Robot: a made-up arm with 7 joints.
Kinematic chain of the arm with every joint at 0, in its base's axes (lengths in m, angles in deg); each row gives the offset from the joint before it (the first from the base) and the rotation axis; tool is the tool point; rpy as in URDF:
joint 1: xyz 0 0 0.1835 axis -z
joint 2: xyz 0 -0.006 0.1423 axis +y
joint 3: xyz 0 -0.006 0.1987 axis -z
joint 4: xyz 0 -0.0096 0.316 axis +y
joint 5: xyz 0 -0.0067 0.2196 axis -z
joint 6: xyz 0 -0.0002 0.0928 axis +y
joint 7: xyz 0 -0.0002 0.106 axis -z
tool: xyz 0 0 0 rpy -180 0 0
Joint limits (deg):
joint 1: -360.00..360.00
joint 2: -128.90..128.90
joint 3: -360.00..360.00
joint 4: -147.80..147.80
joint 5: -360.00..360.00
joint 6: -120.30..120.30
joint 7: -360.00..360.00
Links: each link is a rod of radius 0.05 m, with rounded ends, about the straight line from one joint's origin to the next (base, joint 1, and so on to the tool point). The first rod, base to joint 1, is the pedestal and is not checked.
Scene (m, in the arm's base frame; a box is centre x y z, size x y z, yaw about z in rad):
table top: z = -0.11
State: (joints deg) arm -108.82 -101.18 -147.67 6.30 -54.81 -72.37 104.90
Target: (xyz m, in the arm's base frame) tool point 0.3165 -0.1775 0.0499
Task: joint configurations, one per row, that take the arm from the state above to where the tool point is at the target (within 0.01 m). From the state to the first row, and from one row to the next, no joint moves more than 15 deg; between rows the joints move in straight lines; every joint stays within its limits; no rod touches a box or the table.
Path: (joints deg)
1: -115.46 -99.20 -152.54 20.81 -58.99 -72.37 104.90
2: -122.10 -97.22 -157.41 35.32 -63.18 -72.36 104.90
3: -128.74 -95.24 -162.29 49.84 -67.36 -72.36 104.90
4: -135.38 -93.26 -167.16 64.35 -71.54 -72.35 104.90
5: -142.02 -91.27 -172.03 78.86 -75.73 -72.35 104.90
6: -148.66 -89.29 -176.90 93.37 -79.91 -72.34 104.90
7: -155.30 -87.31 -181.78 107.89 -84.10 -72.34 104.90
8: -161.94 -85.33 -186.65 122.40 -88.28 -72.33 104.90

